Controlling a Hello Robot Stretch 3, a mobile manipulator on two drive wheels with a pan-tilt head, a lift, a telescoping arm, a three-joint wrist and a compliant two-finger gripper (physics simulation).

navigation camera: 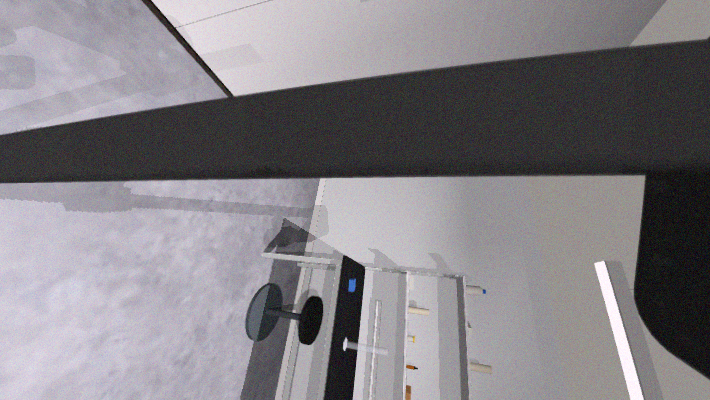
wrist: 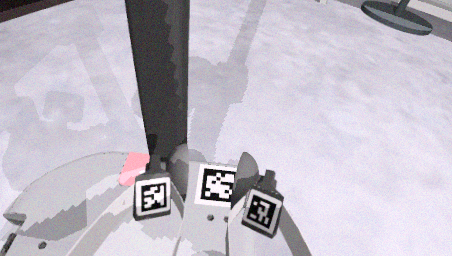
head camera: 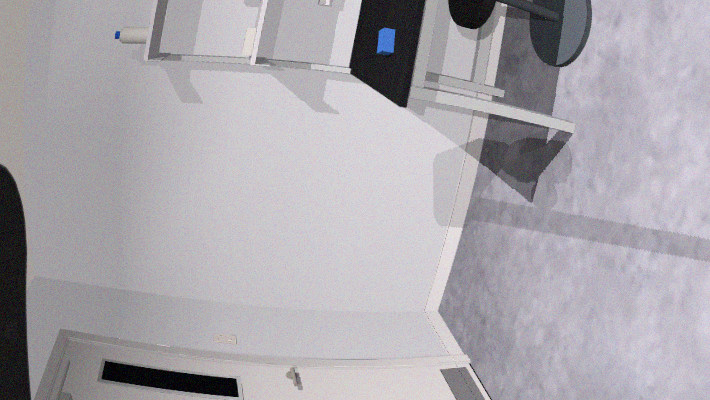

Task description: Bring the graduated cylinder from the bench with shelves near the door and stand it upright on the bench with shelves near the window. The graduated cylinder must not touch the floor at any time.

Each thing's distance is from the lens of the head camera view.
bench with shelves [head camera: 401, 75]: 170 cm
door [head camera: 85, 351]: 243 cm
The marked spots on the bench with shelves and the door are 180 cm apart.
